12 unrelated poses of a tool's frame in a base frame.
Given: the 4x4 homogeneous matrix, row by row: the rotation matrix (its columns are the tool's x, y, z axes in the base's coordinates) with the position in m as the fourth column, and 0 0 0 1 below. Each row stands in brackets.
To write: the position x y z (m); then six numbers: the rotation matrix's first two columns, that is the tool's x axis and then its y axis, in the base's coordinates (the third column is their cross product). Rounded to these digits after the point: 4 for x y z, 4 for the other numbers.
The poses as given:
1: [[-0.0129, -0.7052, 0.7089, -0.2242], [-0.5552, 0.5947, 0.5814, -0.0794], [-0.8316, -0.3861, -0.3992, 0.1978], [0, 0, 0, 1]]
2: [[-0.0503, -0.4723, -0.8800, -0.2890], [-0.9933, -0.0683, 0.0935, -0.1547], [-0.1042, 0.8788, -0.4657, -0.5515], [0, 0, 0, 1]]
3: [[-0.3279, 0.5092, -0.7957, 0.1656], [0.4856, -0.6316, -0.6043, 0.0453], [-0.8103, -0.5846, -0.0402, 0.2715], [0, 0, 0, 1]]
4: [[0.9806, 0.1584, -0.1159, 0.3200], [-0.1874, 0.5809, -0.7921, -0.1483], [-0.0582, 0.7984, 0.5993, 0.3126], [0, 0, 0, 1]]
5: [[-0.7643, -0.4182, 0.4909, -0.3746], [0.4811, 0.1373, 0.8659, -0.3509], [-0.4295, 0.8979, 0.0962, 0.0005], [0, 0, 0, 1]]
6: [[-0.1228, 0.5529, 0.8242, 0.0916], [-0.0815, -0.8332, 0.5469, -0.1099], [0.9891, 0.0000, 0.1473, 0.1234], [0, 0, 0, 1]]
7: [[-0.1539, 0.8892, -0.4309, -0.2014], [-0.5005, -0.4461, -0.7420, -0.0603], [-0.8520, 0.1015, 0.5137, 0.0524], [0, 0, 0, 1]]
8: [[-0.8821, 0.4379, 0.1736, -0.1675], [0.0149, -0.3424, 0.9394, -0.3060], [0.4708, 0.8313, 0.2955, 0.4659], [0, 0, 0, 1]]
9: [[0.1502, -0.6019, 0.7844, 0.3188], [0.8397, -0.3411, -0.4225, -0.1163], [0.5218, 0.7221, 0.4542, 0.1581], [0, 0, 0, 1]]
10: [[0.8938, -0.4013, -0.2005, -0.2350], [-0.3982, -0.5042, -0.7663, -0.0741], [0.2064, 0.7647, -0.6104, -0.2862], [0, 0, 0, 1]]
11: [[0.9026, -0.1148, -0.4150, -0.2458], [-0.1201, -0.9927, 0.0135, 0.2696], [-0.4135, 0.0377, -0.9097, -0.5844], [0, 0, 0, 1]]
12: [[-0.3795, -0.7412, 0.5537, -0.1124], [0.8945, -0.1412, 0.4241, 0.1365], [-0.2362, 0.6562, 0.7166, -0.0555], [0, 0, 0, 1]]
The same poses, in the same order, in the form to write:
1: -0.2242, -0.0794, 0.1978, -0.0129, -0.5552, -0.8316, -0.7052, 0.5947, -0.3861
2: -0.2890, -0.1547, -0.5515, -0.0503, -0.9933, -0.1042, -0.4723, -0.0683, 0.8788
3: 0.1656, 0.0453, 0.2715, -0.3279, 0.4856, -0.8103, 0.5092, -0.6316, -0.5846
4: 0.3200, -0.1483, 0.3126, 0.9806, -0.1874, -0.0582, 0.1584, 0.5809, 0.7984
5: -0.3746, -0.3509, 0.0005, -0.7643, 0.4811, -0.4295, -0.4182, 0.1373, 0.8979
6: 0.0916, -0.1099, 0.1234, -0.1228, -0.0815, 0.9891, 0.5529, -0.8332, 0.0000
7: -0.2014, -0.0603, 0.0524, -0.1539, -0.5005, -0.8520, 0.8892, -0.4461, 0.1015
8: -0.1675, -0.3060, 0.4659, -0.8821, 0.0149, 0.4708, 0.4379, -0.3424, 0.8313
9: 0.3188, -0.1163, 0.1581, 0.1502, 0.8397, 0.5218, -0.6019, -0.3411, 0.7221
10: -0.2350, -0.0741, -0.2862, 0.8938, -0.3982, 0.2064, -0.4013, -0.5042, 0.7647
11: -0.2458, 0.2696, -0.5844, 0.9026, -0.1201, -0.4135, -0.1148, -0.9927, 0.0377
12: -0.1124, 0.1365, -0.0555, -0.3795, 0.8945, -0.2362, -0.7412, -0.1412, 0.6562
